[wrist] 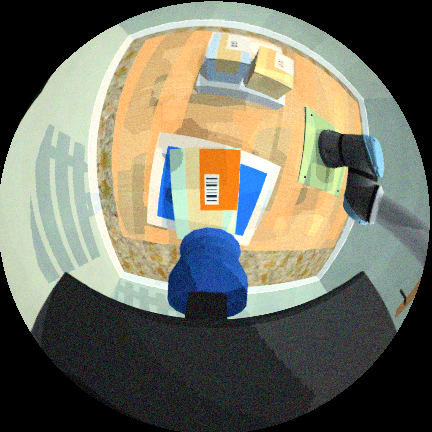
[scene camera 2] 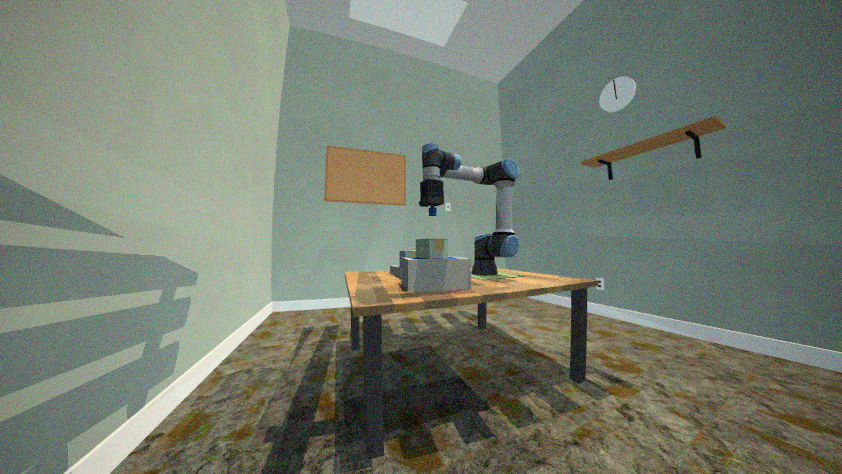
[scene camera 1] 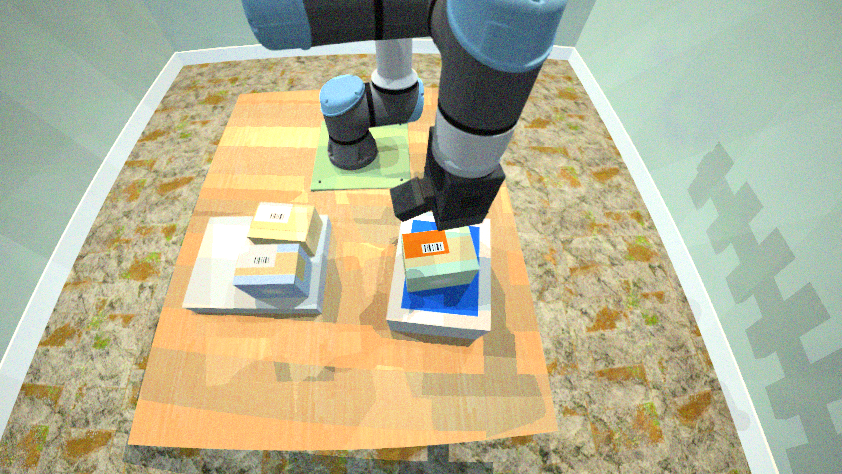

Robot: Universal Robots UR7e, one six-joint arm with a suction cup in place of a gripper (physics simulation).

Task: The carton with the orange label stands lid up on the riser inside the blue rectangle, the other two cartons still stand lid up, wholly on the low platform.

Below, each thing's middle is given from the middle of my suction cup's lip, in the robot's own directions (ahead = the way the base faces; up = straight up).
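Low platform (scene camera 1: 210,289): 42 cm to the right of my suction cup, 3 cm ahead of it and 29 cm below it; going by their middles, it is the farthest from my suction cup of the things named here. Riser with blue rectangle (scene camera 1: 464,311): 26 cm below my suction cup and 1 cm to the left of it. Carton with orange label (scene camera 1: 431,259): 15 cm below my suction cup, 1 cm ahead of it.
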